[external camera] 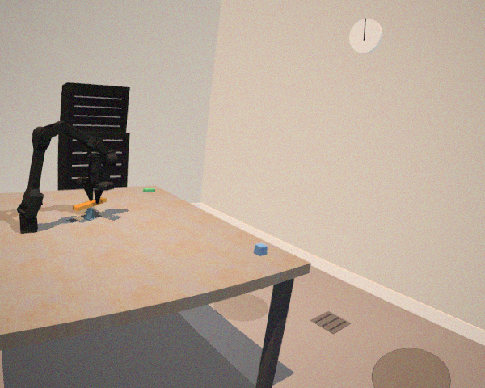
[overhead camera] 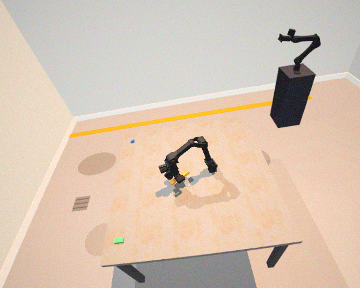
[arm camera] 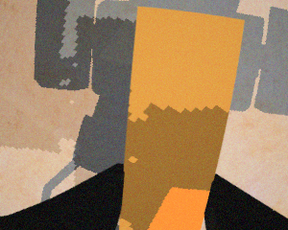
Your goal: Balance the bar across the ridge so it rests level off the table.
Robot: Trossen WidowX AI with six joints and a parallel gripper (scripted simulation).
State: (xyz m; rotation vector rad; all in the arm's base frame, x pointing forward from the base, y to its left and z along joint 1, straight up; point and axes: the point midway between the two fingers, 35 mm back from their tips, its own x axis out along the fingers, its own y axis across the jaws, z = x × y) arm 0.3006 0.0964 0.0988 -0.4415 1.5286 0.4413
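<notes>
My gripper tip is now 2 cm past the orange bar and 1 cm to the left of it. From my gripper tip the other things lie so: flat green block 44 cm ahead, 40 cm to the left, 6 cm below; then blue cube 44 cm ahead, 60 cm to the right, 5 cm below.
</notes>
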